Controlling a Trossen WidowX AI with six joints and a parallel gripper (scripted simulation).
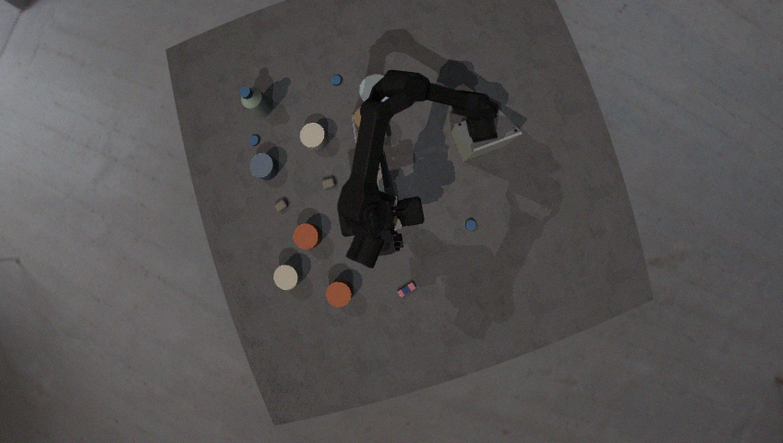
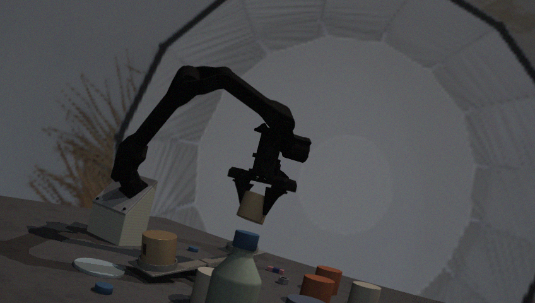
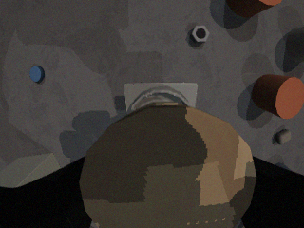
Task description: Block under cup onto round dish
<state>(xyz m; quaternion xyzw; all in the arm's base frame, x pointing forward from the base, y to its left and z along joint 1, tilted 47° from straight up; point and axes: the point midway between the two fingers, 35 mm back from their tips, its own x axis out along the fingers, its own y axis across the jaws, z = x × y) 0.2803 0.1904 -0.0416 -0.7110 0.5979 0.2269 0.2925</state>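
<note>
Now: gripper tip 10 mm to the left of the grey-green block and 80 mm above it. Round my gripper tip: red-blue piece (20 mm behind, 210 mm to the left, 170 mm below); nut (70 mm ahead, 110 mm to the left, 160 mm below); round dish (50 mm behind, 380 mm to the right, 170 mm below).
</note>
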